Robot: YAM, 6 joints.
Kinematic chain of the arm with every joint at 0, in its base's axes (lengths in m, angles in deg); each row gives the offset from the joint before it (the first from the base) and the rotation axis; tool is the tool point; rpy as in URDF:
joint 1: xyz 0 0 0.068 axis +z
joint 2: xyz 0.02 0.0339 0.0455 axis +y
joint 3: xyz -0.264 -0.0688 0 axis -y
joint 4: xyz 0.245 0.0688 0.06 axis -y
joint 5: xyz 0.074 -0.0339 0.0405 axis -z
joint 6: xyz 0.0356 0 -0.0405 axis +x
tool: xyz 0 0 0 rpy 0 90 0
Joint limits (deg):
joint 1: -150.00..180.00
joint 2: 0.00..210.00
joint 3: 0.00..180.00
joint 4: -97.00..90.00
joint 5: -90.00..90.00
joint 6: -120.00..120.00
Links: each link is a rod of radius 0.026 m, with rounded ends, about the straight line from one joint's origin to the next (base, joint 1, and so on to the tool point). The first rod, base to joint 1, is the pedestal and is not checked.
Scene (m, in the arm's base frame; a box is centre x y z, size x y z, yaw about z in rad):
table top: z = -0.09
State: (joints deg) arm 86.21 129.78 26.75 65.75 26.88 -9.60
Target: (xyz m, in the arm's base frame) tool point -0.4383 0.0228 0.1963
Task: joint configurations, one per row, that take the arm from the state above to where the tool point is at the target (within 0.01 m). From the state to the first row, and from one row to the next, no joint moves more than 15 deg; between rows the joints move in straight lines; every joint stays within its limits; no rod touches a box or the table.
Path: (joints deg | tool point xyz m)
1: 99.39 128.22 31.86 66.11 25.65 -9.60 | -0.0350 0.3059 0.0173
2: 112.57 126.67 36.98 66.48 24.42 -9.60 | -0.1157 0.3166 0.0386
3: 125.75 125.11 42.09 66.84 23.19 -9.60 | -0.2011 0.3033 0.0638
4: 138.94 123.56 47.21 67.20 21.96 -9.60 | -0.2836 0.2647 0.0926
5: 152.12 122.00 52.32 67.57 20.73 -9.60 | -0.3552 0.2021 0.1245
6: 165.30 120.45 57.44 67.93 19.50 -9.60 | -0.4087 0.1195 0.1592
7: 178.48 118.89 62.55 68.29 18.27 -9.60 | -0.4383 0.0228 0.1963

